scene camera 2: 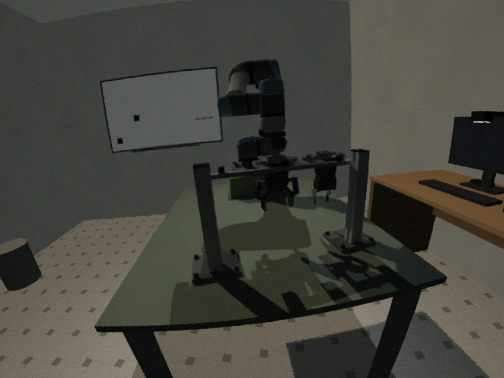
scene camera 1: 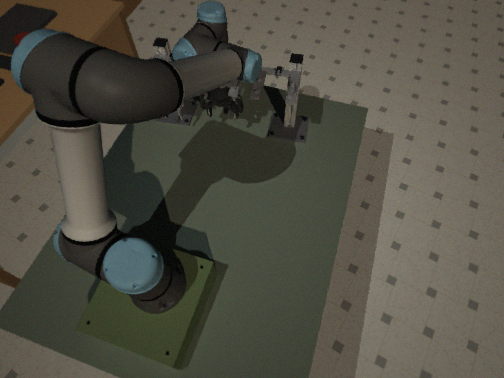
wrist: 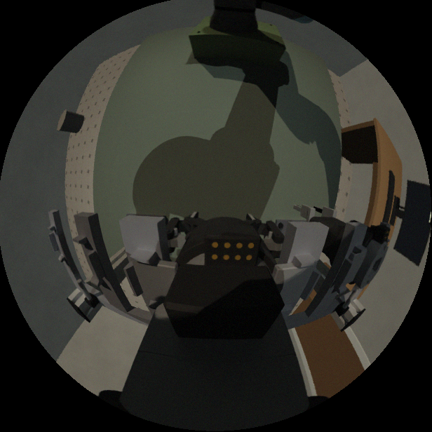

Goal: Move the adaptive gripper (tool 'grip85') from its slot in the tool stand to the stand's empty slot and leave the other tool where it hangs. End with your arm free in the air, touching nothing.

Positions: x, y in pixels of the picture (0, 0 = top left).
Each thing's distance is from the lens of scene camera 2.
parallel gripper (scene camera 2: 325, 179): 76 cm
adaptive gripper (scene camera 2: 275, 182): 70 cm
